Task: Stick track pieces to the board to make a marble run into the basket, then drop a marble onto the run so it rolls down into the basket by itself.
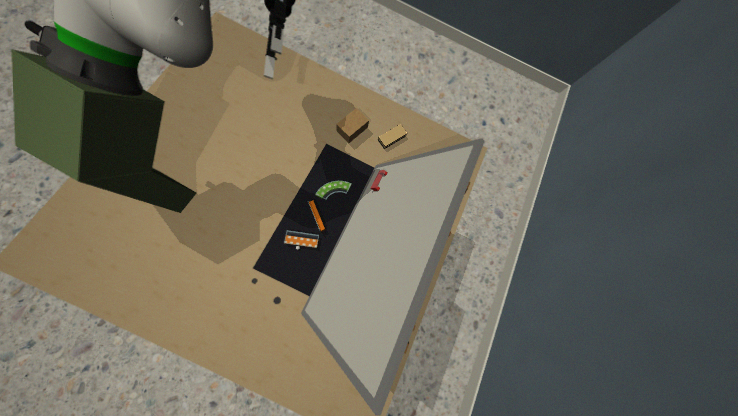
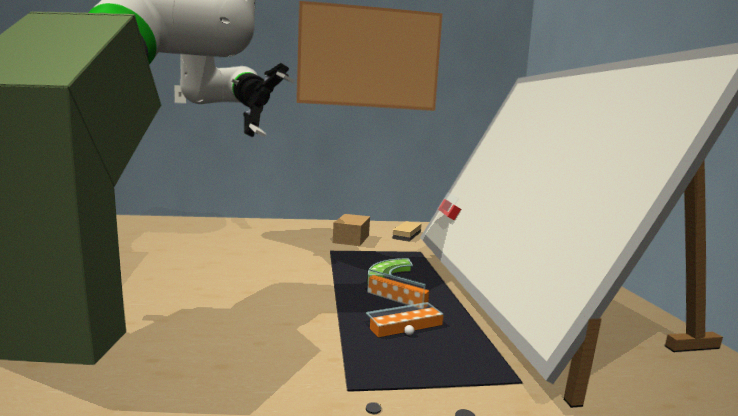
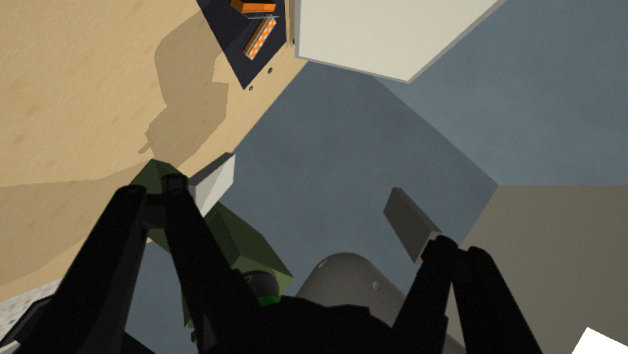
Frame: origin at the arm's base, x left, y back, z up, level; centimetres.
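Where they show: gripper, fingertip midpoint: (image 1: pixel 271 65) (image 2: pixel 274 106) (image 3: pixel 313 184); arm's base, link origin: (image 1: pixel 99 79) (image 2: pixel 100 61).
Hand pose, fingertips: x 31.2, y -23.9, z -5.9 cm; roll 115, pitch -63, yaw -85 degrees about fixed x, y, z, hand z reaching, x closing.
Each offset is from my fingertips to the top centre of the thing. "*": to the spot under its first point. Level surfaces: height alone.
My gripper (image 1: pixel 273 57) (image 2: pixel 272 103) (image 3: pixel 313 184) is wide open and empty, high above the table, away from the board. The tilted white board (image 1: pixel 392 258) (image 2: pixel 583 170) (image 3: pixel 370 35) holds a small red basket-like piece @[* dx -4.4, dy -43.7, dz -20.3 cm] (image 1: pixel 378 180) (image 2: pixel 450 209) low at its far end. On the black mat lie a curved green track @[dx -12.9, dy -29.4, dz -34.5 cm] (image 1: pixel 333 188) (image 2: pixel 385 267), an orange straight track @[dx -26.0, dy -30.0, dz -31.6 cm] (image 1: pixel 316 215) (image 2: pixel 397 290) (image 3: pixel 255 7) standing on its side, and an orange straight track @[dx -36.8, dy -30.5, dz -34.5 cm] (image 1: pixel 301 239) (image 2: pixel 406 320) (image 3: pixel 261 37) with its dotted face up. A white marble @[dx -40.4, dy -31.0, dz -35.0 cm] (image 1: pixel 297 247) (image 2: pixel 409 329) is beside the latter.
The black mat @[dz -36.7 cm] (image 1: pixel 279 268) (image 2: pixel 428 366) (image 3: pixel 245 75) lies along the board's lower edge. A brown block @[dx +16.0, dy -19.8, dz -31.0 cm] (image 1: pixel 352 125) (image 2: pixel 350 229) and a tan eraser-like block @[dx +23.0, dy -37.0, dz -34.0 cm] (image 1: pixel 392 136) (image 2: pixel 406 230) stand behind it. Two dark discs @[dx -60.4, dy -36.0, dz -36.6 cm] (image 1: pixel 277 300) @[dx -59.2, dy -24.7, dz -36.6 cm] (image 2: pixel 373 407) lie off its near end.
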